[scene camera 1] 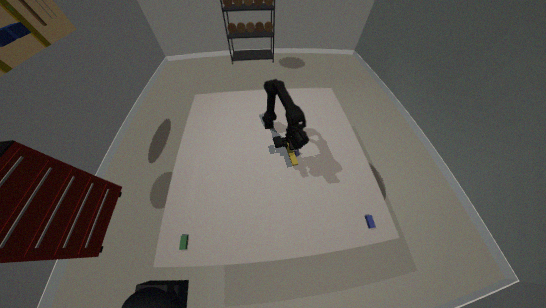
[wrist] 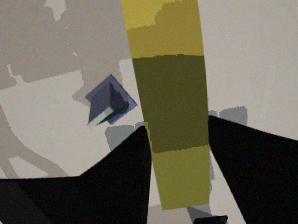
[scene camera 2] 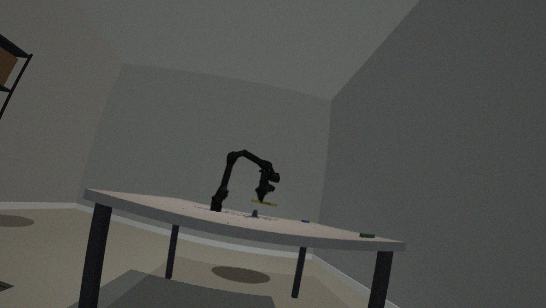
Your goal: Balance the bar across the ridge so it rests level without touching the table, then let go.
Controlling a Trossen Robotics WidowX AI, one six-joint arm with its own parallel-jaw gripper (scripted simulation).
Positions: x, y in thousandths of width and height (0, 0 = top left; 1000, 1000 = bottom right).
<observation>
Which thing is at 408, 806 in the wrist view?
My gripper.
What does my gripper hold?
A yellow bar.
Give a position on a yellow bar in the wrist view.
At 565, 261
</observation>
